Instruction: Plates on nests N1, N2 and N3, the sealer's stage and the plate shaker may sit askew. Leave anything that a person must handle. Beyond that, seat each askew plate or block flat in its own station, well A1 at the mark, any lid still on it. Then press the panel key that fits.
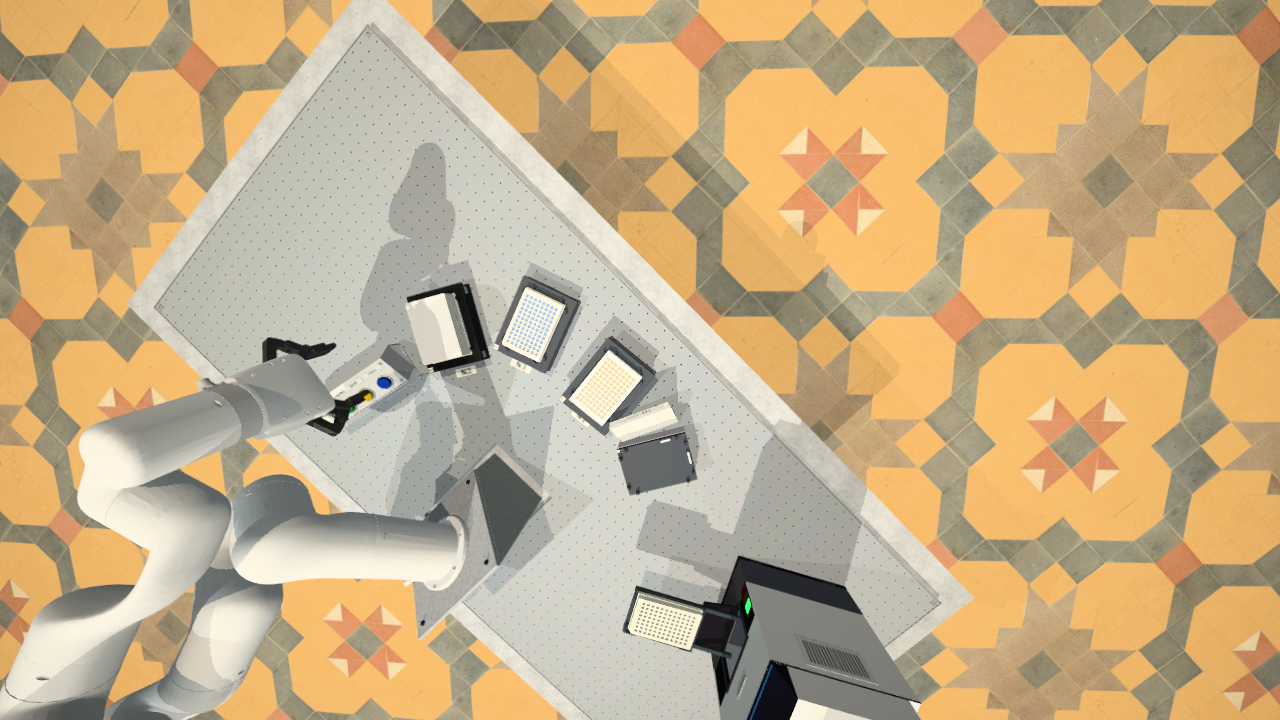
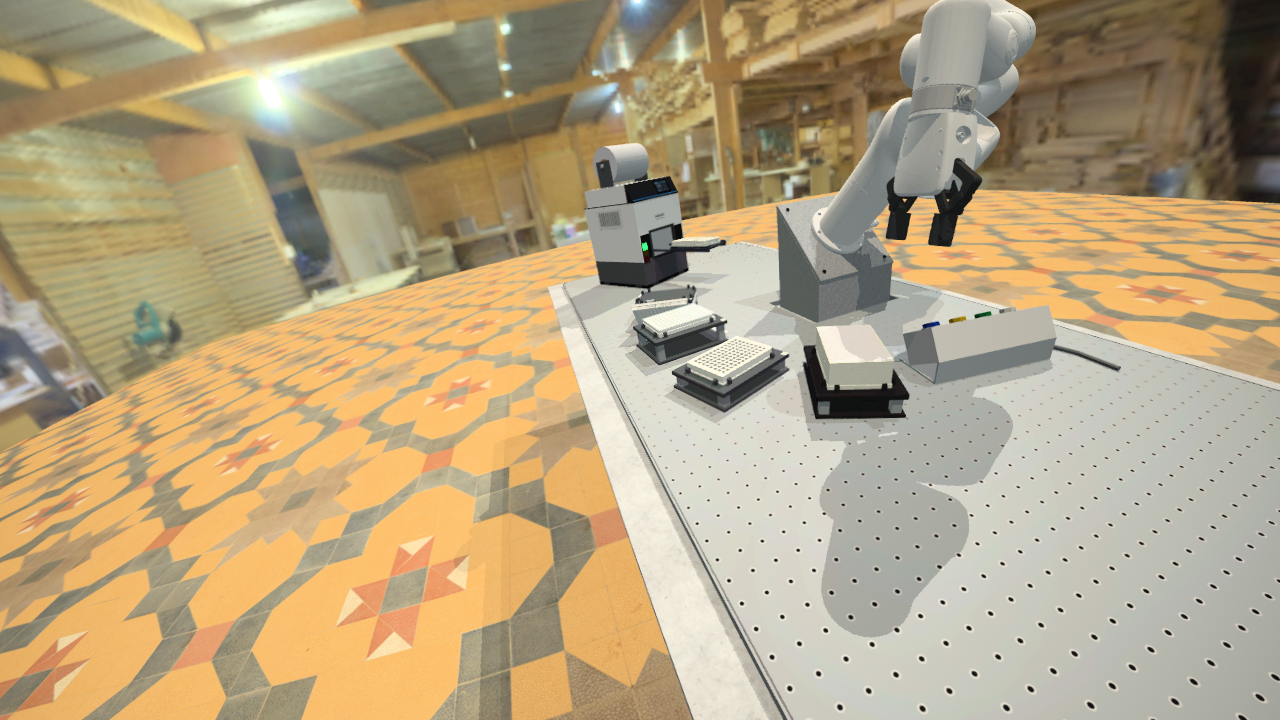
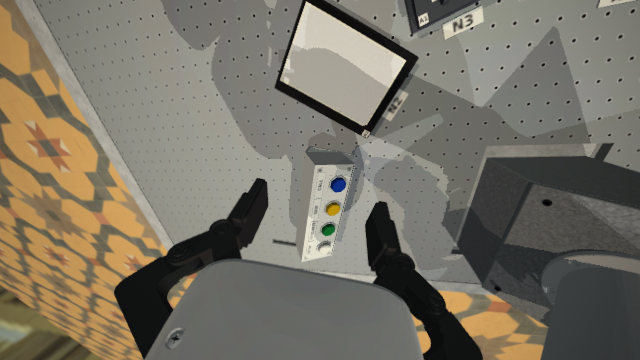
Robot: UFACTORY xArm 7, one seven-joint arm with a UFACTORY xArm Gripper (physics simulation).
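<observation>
My gripper is open and empty, high above the key panel, whose keys are blue, yellow, green and white. A white block sits in black nest N2 and looks level. A blue-welled plate is on N3. A yellow-welled plate is on the neighbouring nest. A narrow-looking white plate seems steeply tilted at the dark station. Another plate lies on the sealer's stage. Slight tilts cannot be told.
The sealer stands at the far end, with a green light. The arm's wedge-shaped base stands beside the nests. A cable leaves the panel's end.
</observation>
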